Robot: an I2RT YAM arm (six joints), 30 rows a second.
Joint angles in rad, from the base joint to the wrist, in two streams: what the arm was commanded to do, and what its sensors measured. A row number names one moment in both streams.
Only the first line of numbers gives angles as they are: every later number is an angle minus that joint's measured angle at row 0.
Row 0, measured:
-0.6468, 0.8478, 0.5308, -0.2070, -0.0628, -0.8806
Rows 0 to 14, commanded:
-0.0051, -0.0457, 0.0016, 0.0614, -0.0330, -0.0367
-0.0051, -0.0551, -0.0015, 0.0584, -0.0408, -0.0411
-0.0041, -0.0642, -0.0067, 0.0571, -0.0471, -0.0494
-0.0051, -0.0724, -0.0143, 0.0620, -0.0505, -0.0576
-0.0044, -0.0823, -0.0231, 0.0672, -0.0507, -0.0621
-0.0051, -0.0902, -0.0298, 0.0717, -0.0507, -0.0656
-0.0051, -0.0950, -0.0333, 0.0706, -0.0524, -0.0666
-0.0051, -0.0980, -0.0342, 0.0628, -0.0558, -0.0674
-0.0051, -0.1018, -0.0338, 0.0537, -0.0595, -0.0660
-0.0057, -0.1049, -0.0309, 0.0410, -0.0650, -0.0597
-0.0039, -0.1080, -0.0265, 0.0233, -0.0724, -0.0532
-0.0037, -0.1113, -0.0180, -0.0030, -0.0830, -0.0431
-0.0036, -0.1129, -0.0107, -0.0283, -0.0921, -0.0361
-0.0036, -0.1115, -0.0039, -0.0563, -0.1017, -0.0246
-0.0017, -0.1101, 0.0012, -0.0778, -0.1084, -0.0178
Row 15, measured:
-0.0095, -0.0953, -0.0419, 0.0054, -0.0175, -0.0325
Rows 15 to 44, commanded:
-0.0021, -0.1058, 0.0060, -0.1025, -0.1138, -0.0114
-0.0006, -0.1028, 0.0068, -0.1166, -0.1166, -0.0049
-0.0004, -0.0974, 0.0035, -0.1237, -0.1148, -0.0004
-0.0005, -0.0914, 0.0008, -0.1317, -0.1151, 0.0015
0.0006, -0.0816, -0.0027, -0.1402, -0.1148, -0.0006
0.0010, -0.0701, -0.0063, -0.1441, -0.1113, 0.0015
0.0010, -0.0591, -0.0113, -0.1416, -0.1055, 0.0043
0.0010, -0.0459, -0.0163, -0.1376, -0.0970, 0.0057
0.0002, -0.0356, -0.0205, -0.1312, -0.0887, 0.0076
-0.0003, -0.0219, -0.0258, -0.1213, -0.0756, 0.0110
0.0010, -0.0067, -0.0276, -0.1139, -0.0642, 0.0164
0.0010, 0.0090, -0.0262, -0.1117, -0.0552, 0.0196
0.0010, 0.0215, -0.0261, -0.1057, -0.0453, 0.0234
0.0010, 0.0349, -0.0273, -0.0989, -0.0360, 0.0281
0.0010, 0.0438, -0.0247, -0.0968, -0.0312, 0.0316
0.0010, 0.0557, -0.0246, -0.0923, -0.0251, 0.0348
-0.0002, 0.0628, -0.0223, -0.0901, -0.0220, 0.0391
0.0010, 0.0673, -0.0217, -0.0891, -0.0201, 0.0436
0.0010, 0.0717, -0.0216, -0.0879, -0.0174, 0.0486
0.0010, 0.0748, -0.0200, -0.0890, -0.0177, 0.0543
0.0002, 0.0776, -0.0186, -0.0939, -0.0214, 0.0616
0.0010, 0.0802, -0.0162, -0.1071, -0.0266, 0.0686
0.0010, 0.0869, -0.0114, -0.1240, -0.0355, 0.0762
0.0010, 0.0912, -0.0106, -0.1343, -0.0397, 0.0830
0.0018, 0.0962, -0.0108, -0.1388, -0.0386, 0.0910
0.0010, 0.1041, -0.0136, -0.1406, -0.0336, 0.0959
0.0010, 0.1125, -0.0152, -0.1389, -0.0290, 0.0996
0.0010, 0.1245, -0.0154, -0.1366, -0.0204, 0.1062
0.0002, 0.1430, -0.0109, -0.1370, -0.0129, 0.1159
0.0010, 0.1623, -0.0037, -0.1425, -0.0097, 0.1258
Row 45, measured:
-0.0076, 0.1190, -0.0141, -0.0160, 0.0313, 0.0888
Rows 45 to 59, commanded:
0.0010, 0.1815, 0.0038, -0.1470, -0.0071, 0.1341
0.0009, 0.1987, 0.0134, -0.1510, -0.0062, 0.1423
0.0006, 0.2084, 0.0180, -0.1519, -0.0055, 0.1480
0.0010, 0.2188, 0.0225, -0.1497, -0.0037, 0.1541
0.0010, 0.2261, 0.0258, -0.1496, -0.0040, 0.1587
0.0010, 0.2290, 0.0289, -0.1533, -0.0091, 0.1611
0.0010, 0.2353, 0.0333, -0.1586, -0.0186, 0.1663
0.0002, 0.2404, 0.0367, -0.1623, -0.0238, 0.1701
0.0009, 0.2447, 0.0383, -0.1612, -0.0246, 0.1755
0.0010, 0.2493, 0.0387, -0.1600, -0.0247, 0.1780
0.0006, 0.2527, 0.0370, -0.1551, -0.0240, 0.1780
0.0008, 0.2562, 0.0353, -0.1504, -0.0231, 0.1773
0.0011, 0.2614, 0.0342, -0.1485, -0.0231, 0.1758
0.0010, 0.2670, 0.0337, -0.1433, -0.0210, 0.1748
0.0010, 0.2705, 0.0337, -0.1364, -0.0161, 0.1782
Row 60, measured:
-0.0107, 0.2457, 0.0366, -0.0133, 0.0630, 0.1697
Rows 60 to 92, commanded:
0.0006, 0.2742, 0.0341, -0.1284, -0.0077, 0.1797
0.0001, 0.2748, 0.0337, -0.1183, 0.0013, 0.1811
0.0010, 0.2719, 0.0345, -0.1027, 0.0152, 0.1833
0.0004, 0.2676, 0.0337, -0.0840, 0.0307, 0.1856
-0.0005, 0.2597, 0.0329, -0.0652, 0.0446, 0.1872
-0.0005, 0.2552, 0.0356, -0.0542, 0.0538, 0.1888
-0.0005, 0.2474, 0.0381, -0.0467, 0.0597, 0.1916
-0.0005, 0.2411, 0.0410, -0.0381, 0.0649, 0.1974
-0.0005, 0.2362, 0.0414, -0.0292, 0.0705, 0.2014
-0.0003, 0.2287, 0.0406, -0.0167, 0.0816, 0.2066
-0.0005, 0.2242, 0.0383, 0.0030, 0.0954, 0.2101
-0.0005, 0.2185, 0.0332, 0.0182, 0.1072, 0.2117
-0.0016, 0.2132, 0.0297, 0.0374, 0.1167, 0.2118
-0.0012, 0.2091, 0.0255, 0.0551, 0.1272, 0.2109
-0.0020, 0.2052, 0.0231, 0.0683, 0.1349, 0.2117
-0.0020, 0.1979, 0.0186, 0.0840, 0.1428, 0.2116
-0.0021, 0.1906, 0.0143, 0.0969, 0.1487, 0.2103
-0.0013, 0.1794, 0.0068, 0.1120, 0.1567, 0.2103
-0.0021, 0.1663, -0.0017, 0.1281, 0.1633, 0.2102
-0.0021, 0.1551, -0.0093, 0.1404, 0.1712, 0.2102
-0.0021, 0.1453, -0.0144, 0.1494, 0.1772, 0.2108
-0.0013, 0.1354, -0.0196, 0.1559, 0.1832, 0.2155
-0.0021, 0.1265, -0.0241, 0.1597, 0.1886, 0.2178
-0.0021, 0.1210, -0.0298, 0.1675, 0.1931, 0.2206
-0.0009, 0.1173, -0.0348, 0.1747, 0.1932, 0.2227
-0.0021, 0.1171, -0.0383, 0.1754, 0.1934, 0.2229
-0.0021, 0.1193, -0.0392, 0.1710, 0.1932, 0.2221
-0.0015, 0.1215, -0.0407, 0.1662, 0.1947, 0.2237
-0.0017, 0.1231, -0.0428, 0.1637, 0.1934, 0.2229
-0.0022, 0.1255, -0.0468, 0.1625, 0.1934, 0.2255
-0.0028, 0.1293, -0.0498, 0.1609, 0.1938, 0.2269
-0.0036, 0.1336, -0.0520, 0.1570, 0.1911, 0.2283
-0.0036, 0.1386, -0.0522, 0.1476, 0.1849, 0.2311
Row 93, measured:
-0.0050, 0.1320, -0.0484, 0.1317, 0.1767, 0.2105
